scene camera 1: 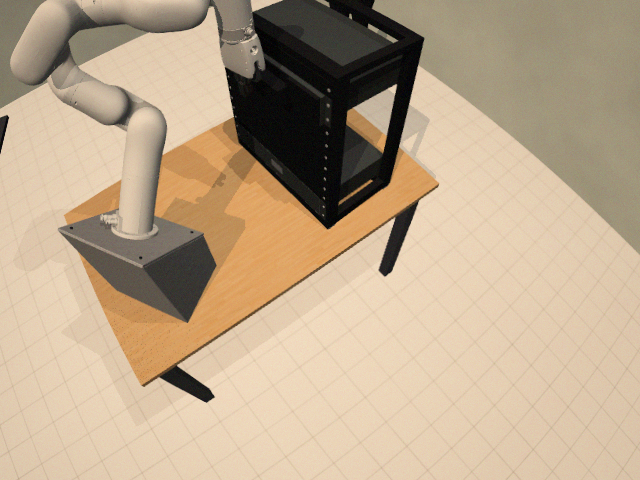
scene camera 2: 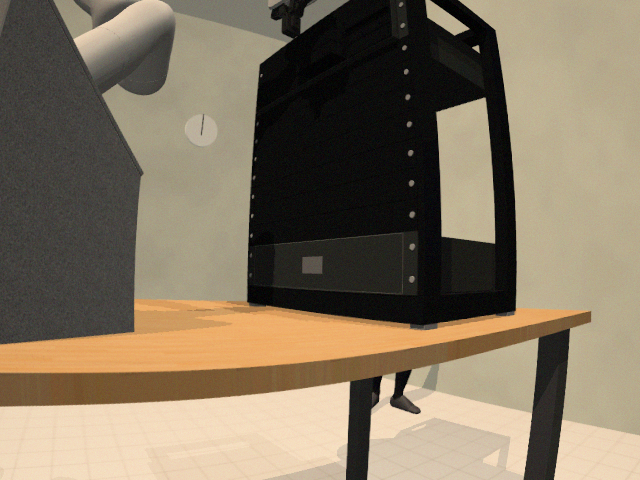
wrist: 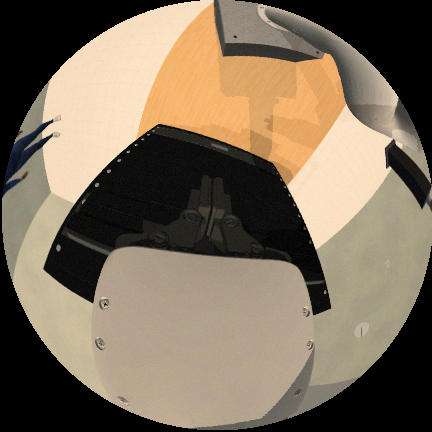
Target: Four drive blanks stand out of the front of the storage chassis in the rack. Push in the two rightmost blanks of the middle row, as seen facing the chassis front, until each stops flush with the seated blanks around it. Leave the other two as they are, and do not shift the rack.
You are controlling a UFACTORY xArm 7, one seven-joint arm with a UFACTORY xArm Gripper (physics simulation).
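Frame: origin at the arm's base, x ahead, y left, z up, level; metres.
Seen in the pictures: gripper, fingertip midpoint: (scene camera 1: 247,93) (scene camera 2: 290,34) (wrist: 208,189); arm's base, origin of the base link: (scene camera 1: 134,230) (scene camera 2: 32,103).
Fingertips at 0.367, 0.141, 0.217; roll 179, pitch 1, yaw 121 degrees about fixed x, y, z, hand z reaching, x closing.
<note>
Pixels of each thing's top centre, then the offset from my fingertips to it, as dx, dy, dz. "spot": a spot on its surface instead. Level surfaces: height alone.
- dark storage chassis, surface spot: (scene camera 2: 400,23) (scene camera 1: 326,116) spot: +0.157, -0.122, -0.019
- dark blank shape, surface spot: (scene camera 2: 329,60) spot: +0.072, -0.001, -0.046
- wooden table, its level: dz -0.496
The black rack (scene camera 1: 337,155) (scene camera 2: 430,206) stands upright on the table. The dark storage chassis (scene camera 1: 325,111) (scene camera 2: 400,23) sits high in its front. A dark blank shape (scene camera 2: 329,60) stands out of the front in scene camera 2; a faint block also shows left of the fingers in the wrist view. The separate blanks, their rows and their depth are too dark to tell. My gripper (scene camera 1: 249,83) (scene camera 2: 291,29) (wrist: 208,189) is shut and empty, fingers together, pointing down at the upper front of the rack. Contact with a blank cannot be made out.
A lower unit (scene camera 2: 356,260) with a grey label sits at the rack's bottom. The wooden table (scene camera 1: 268,253) (scene camera 2: 310,351) (wrist: 190,90) carries the rack and the grey arm base (scene camera 1: 175,279) (scene camera 2: 67,206). The rack's top bars rise close behind the gripper.
</note>
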